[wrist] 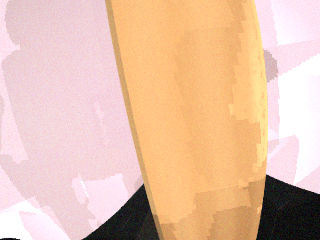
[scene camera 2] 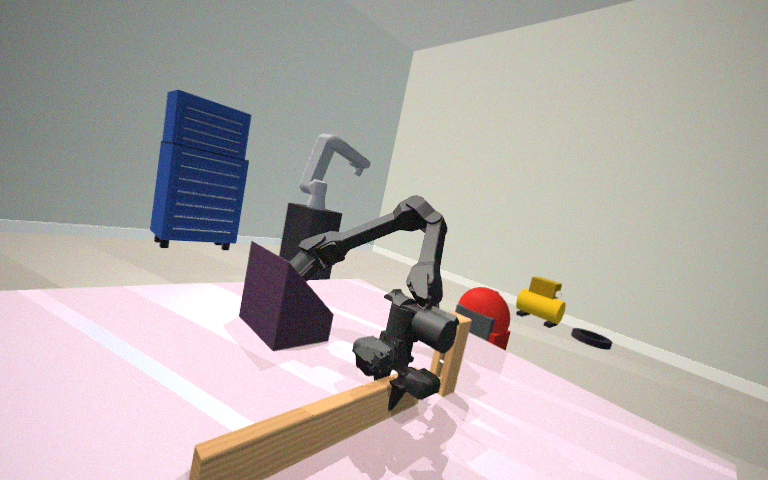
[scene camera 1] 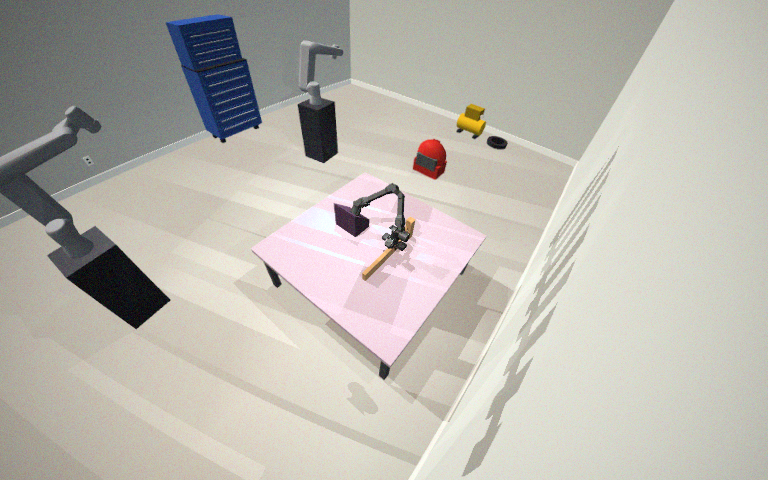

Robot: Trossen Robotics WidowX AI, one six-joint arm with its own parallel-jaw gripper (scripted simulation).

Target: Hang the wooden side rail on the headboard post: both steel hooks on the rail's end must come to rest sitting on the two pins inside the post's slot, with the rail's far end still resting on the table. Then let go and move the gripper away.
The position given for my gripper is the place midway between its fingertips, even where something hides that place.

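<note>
Wooden side rail [wrist: 194, 87]. Headboard post [scene camera 2: 446, 366]. My gripper [scene camera 2: 384, 404], [wrist: 194, 172].
</note>
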